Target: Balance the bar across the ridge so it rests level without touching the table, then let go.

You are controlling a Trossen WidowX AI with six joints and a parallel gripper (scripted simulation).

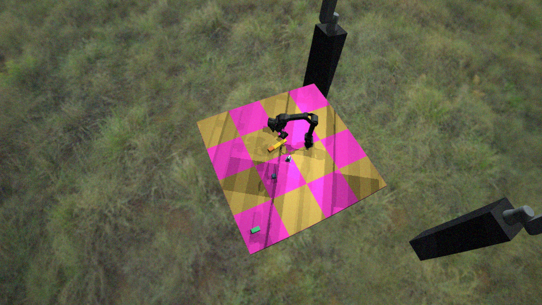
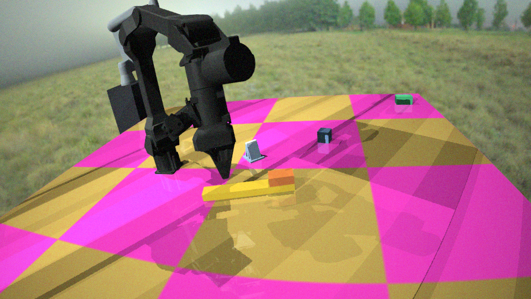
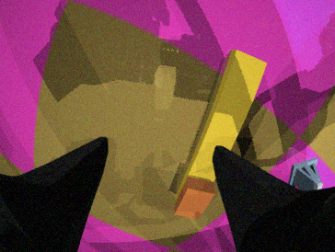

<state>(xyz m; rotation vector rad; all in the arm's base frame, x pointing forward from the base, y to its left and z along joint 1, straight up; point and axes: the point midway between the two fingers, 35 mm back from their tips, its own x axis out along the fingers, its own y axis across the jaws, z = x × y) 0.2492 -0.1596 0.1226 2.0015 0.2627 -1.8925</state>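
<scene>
Now: gripper tip 220 mm to the right of the ridge, 40 mm above it and 20 mm past it. Also, from my gripper tip: small blue cube 320 mm to the left, 170 mm ahead, 70 mm below; then green block 660 mm to the left, 490 mm ahead, 70 mm below.
</scene>
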